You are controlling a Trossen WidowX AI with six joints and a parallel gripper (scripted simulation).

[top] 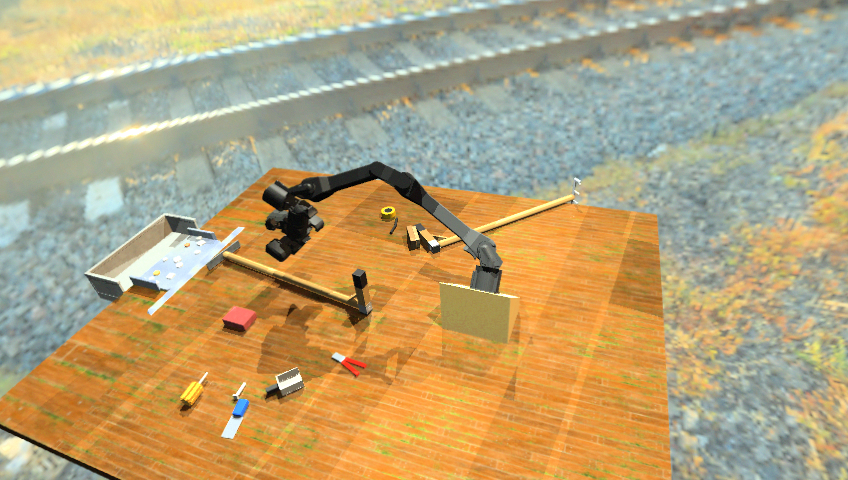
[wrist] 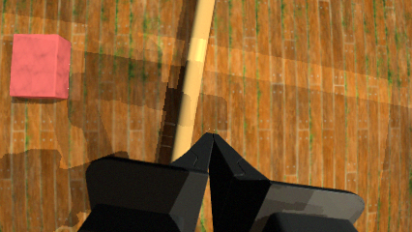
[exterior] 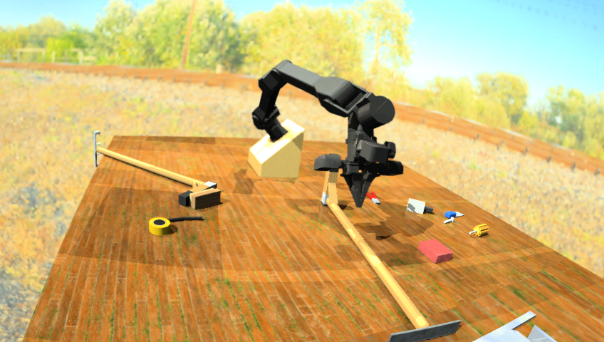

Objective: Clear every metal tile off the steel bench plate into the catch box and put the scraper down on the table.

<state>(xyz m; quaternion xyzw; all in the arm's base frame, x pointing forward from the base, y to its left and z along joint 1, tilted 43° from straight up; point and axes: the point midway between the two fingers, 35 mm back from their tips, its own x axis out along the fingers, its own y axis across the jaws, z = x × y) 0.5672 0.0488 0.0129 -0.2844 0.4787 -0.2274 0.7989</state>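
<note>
Right now my gripper tip is 20 mm short of the long scraper, 20 mm to the right of it and 40 mm above it. The rest, counted from my gripper tip: red block 60 mm ahead, 210 mm to the left, 90 mm below; wooden block 250 mm behind, 300 mm to the right, 90 mm below; yellow tape roll 90 mm behind, 410 mm to the right, 100 mm below.
</note>
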